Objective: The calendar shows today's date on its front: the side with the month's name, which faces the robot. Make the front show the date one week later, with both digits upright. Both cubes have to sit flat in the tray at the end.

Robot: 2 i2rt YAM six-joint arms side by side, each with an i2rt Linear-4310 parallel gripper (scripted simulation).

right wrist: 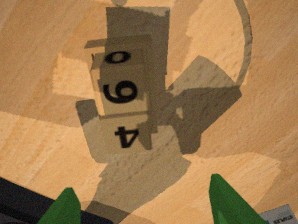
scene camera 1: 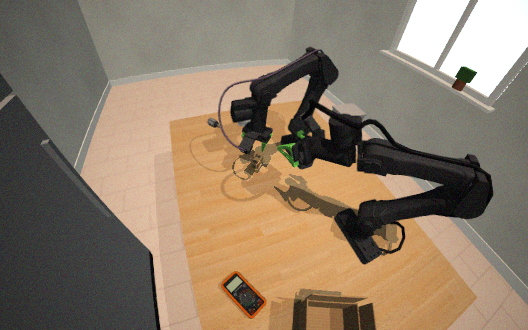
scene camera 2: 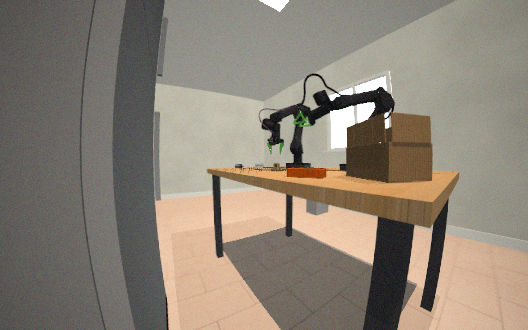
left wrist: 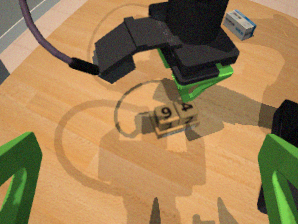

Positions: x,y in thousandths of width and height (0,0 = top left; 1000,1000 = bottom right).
In view: my left gripper (scene camera 1: 546,426), my right gripper (left wrist: 599,373), a wooden cube (right wrist: 401,364) and a wooden cube (right wrist: 431,592).
My left gripper also shows in the left wrist view (left wrist: 502,650). My right gripper also shows in the right wrist view (right wrist: 478,850).
